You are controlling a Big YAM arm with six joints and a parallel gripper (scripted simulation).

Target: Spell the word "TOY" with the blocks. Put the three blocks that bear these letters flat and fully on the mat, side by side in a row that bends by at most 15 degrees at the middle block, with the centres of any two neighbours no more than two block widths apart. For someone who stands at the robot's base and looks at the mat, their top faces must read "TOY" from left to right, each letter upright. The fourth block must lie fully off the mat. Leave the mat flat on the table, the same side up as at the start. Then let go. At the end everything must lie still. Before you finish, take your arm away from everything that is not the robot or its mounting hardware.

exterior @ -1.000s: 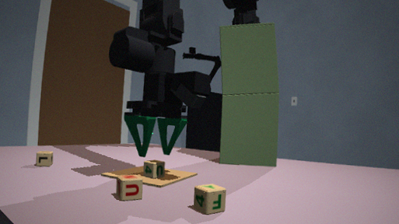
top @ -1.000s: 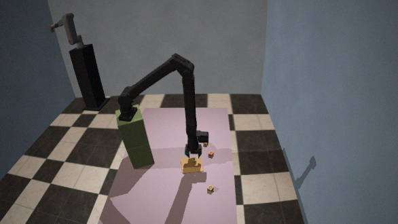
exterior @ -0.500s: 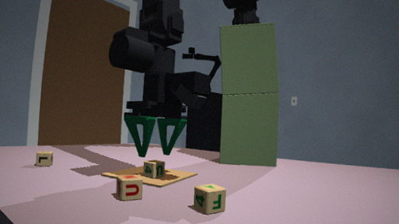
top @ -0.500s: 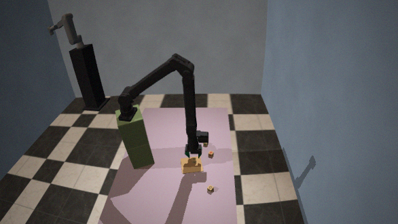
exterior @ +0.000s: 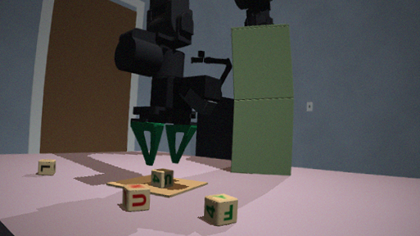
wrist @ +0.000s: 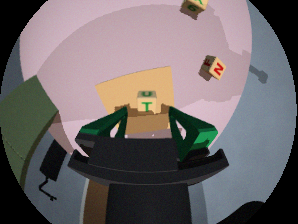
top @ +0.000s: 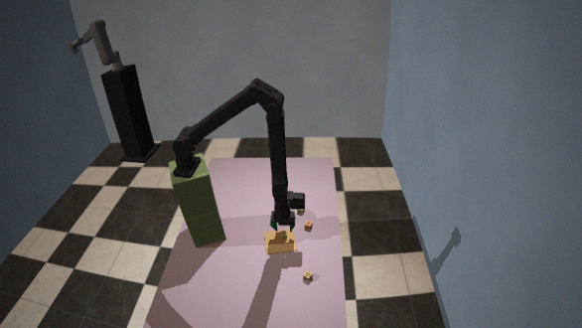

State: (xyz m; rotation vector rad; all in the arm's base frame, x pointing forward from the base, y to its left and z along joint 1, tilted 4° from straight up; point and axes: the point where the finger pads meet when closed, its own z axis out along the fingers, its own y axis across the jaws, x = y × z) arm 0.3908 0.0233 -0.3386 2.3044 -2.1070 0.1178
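My gripper is now 5 cm above the tan mat, 3 cm to the left of it and 2 cm past it. The rest, counted from my hand: letter block 18 cm to the left, 6 cm ahead, 4 cm below; black-lettered block 22 cm to the right, 14 cm ahead, 4 cm below.
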